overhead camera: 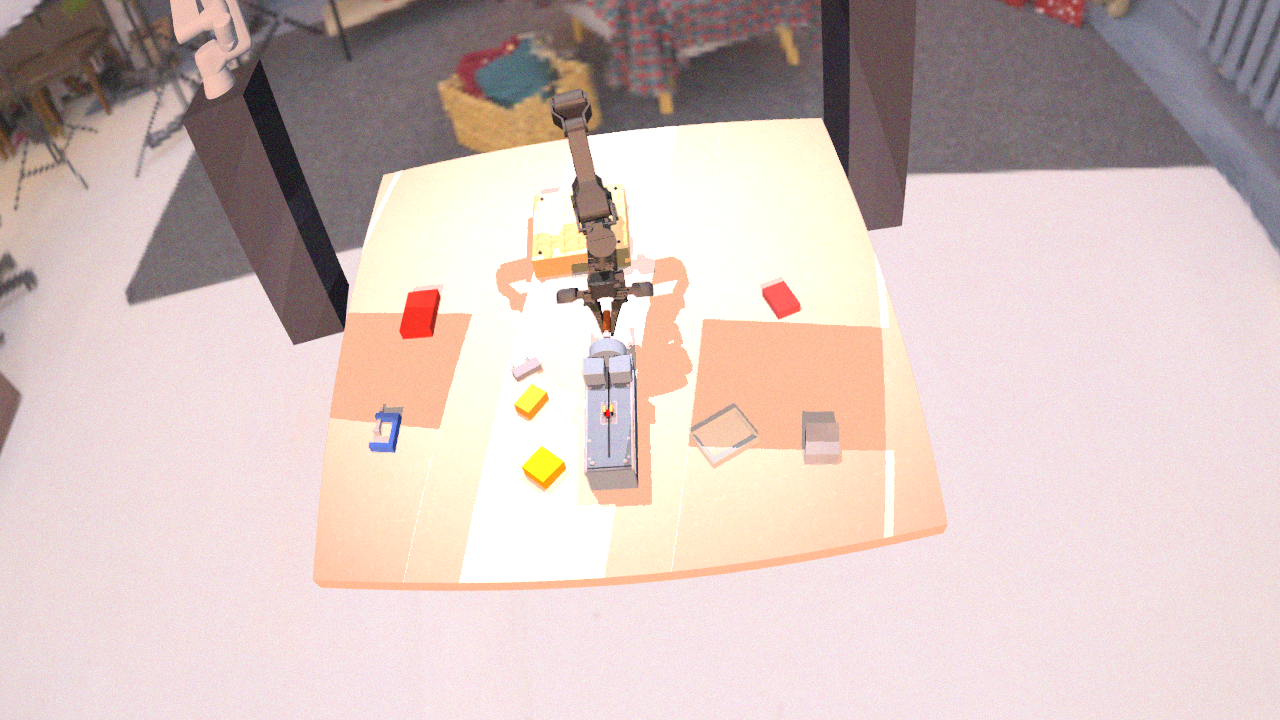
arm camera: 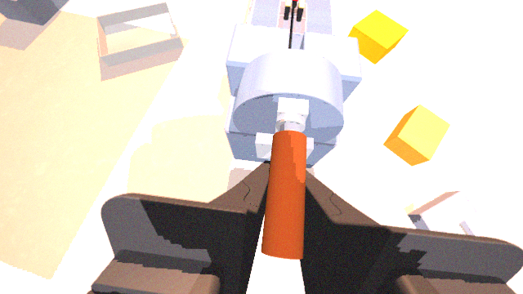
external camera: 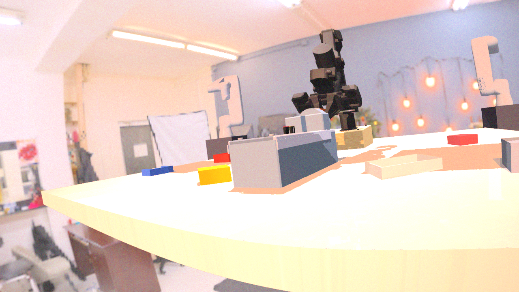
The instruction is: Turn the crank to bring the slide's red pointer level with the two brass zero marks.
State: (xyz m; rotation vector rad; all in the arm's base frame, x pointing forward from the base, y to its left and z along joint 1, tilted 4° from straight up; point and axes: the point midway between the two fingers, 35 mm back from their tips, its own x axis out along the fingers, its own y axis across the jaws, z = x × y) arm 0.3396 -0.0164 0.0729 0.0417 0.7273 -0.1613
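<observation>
Right now the orange crank handle is 2 cm behind my gripper tip and 3 cm above it. Also, from my gripper tip: shallow white tray (23 cm ahead, 18 cm to the left, 9 cm below); then red pointer (17 cm ahead, 3 cm to the right, 1 cm below); then yellow cube (22 cm ahead, 17 cm to the right, 8 cm below).
</observation>
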